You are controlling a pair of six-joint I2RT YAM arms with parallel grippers.
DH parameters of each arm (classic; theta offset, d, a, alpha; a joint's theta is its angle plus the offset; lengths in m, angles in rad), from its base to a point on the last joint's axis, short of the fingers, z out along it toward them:
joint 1: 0 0.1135 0.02 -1.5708
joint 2: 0 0 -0.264 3.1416
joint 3: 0.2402 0 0.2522 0
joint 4: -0.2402 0 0.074 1.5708
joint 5: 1.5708 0 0 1.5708
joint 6: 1.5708 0.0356 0 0
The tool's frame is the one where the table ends.
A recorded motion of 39 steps. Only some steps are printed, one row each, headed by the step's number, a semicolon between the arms.
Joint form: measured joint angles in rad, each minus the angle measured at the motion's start. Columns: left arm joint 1, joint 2, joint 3, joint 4, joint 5, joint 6; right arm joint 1, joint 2, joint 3, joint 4, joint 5, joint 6.
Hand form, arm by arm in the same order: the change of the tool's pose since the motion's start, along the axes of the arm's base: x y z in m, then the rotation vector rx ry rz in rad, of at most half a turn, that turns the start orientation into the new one. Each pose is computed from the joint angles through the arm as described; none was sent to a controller.
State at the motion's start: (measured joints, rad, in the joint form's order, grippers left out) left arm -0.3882 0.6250 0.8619 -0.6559 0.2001 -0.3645; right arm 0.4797 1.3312 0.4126 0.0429 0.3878 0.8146
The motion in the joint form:
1: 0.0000 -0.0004 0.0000 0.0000 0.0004 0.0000; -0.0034 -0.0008 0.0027 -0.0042 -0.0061 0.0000
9: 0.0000 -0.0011 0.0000 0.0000 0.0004 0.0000; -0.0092 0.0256 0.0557 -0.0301 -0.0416 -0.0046
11: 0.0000 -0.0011 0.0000 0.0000 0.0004 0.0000; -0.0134 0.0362 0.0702 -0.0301 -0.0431 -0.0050
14: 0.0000 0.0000 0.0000 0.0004 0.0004 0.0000; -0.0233 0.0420 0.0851 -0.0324 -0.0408 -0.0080
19: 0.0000 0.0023 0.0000 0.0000 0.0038 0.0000; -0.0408 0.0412 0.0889 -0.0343 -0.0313 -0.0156
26: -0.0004 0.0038 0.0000 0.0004 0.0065 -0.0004; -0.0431 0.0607 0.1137 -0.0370 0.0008 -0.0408
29: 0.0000 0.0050 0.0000 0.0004 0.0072 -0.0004; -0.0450 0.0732 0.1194 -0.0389 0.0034 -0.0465
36: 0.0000 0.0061 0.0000 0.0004 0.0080 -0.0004; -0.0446 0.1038 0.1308 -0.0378 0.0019 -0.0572
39: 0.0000 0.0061 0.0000 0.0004 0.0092 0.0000; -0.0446 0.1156 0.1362 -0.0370 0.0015 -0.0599
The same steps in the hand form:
1: -0.0001 0.0000 0.0000 -0.0003 -0.0003 -0.0004; 0.0005 -0.0004 0.0005 0.0038 0.0028 0.0005
9: -0.0002 0.0001 0.0001 -0.0006 -0.0010 -0.0004; 0.0105 0.0046 0.0071 0.0252 0.0148 0.0207
11: -0.0002 0.0001 0.0001 -0.0006 -0.0010 -0.0004; 0.0142 0.0054 0.0087 0.0277 0.0118 0.0178
14: 0.0000 0.0000 0.0000 -0.0003 -0.0003 -0.0004; 0.0182 0.0047 0.0114 0.0271 0.0049 0.0087
19: 0.0004 -0.0003 -0.0002 -0.0006 0.0027 -0.0035; 0.0206 0.0008 0.0125 0.0164 -0.0005 -0.0095
26: 0.0007 -0.0006 -0.0004 -0.0015 0.0044 -0.0062; 0.0265 0.0017 0.0151 -0.0222 -0.0116 -0.0148
29: 0.0009 -0.0006 -0.0005 -0.0013 0.0056 -0.0064; 0.0280 0.0019 0.0137 -0.0317 -0.0041 -0.0142
36: 0.0011 -0.0008 -0.0006 -0.0012 0.0067 -0.0071; 0.0313 0.0035 0.0098 -0.0459 0.0136 -0.0050
39: 0.0011 -0.0008 -0.0006 -0.0013 0.0067 -0.0084; 0.0327 0.0042 0.0085 -0.0498 0.0190 -0.0027

